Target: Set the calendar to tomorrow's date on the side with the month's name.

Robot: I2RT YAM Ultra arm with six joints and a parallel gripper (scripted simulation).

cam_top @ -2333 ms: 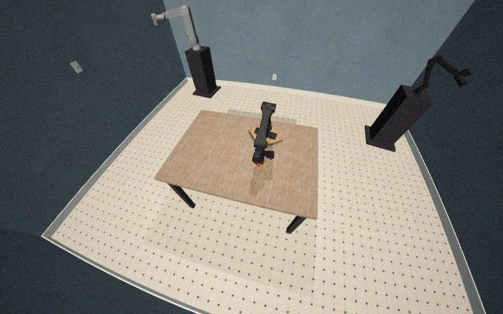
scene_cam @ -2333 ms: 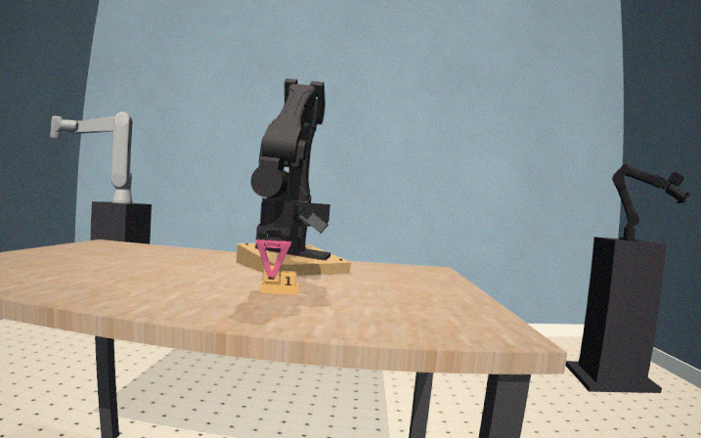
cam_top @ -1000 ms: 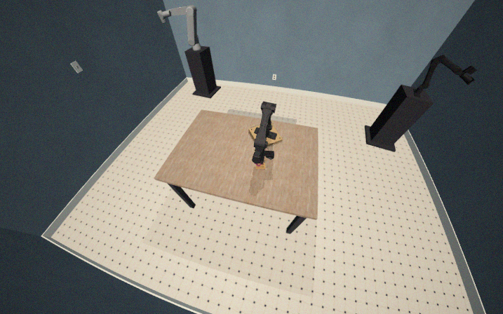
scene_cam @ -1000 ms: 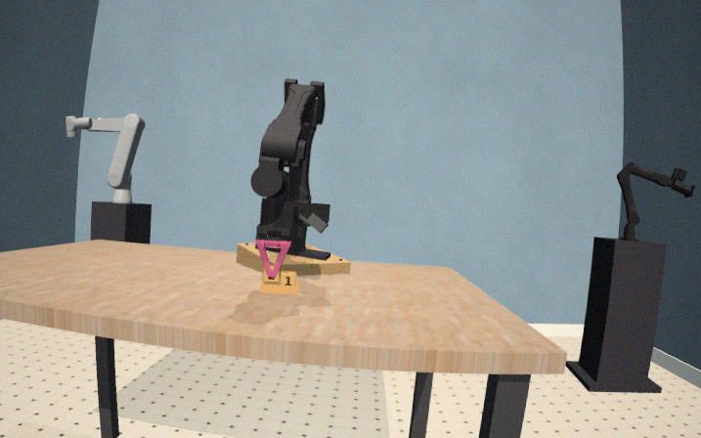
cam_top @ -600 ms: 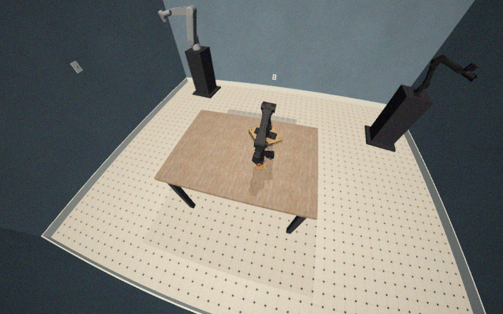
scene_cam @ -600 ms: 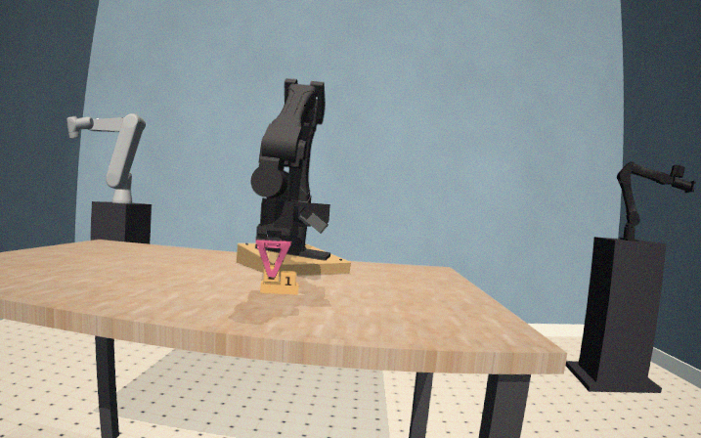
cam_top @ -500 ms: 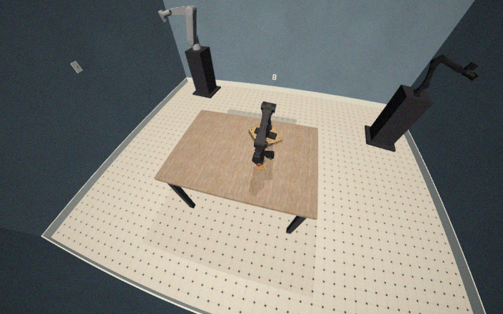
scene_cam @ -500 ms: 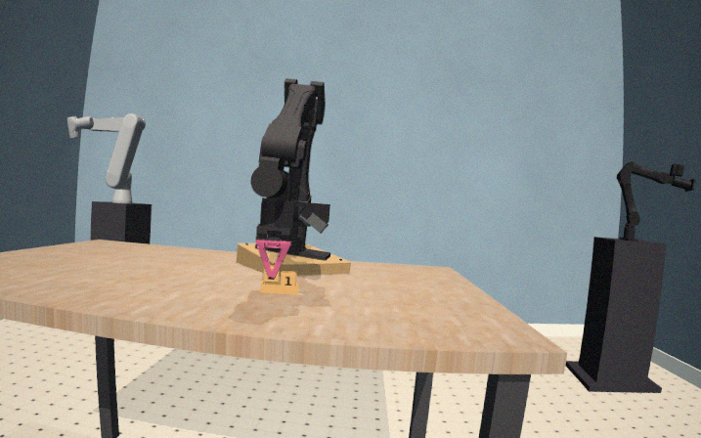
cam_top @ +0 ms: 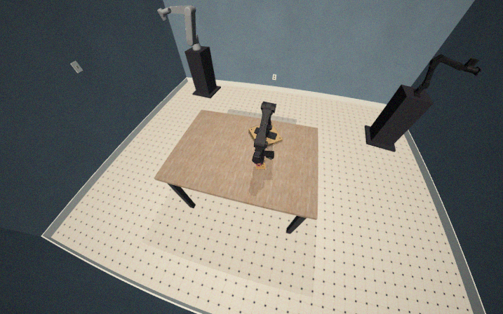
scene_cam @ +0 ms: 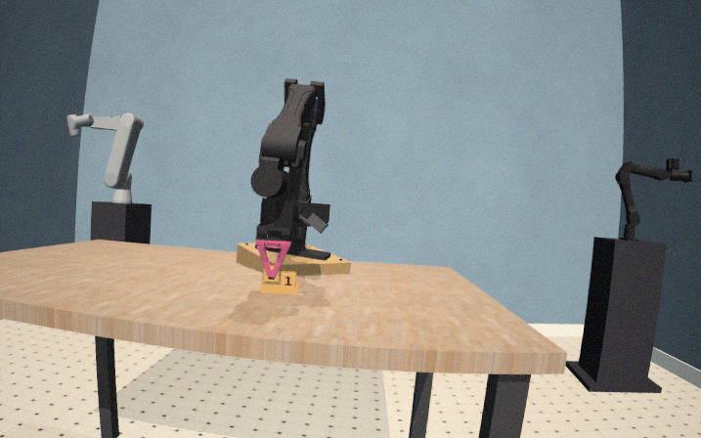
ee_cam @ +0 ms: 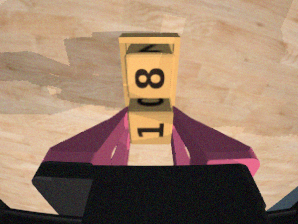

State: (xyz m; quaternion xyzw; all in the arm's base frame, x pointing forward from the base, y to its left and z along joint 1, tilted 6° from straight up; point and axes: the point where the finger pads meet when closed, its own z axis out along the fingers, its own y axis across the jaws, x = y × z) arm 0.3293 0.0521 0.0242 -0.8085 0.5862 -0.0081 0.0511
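The digit cube is right at my hand. Round my hand: tan tray (3 cm below, 2 cm to the left, 1 cm behind).
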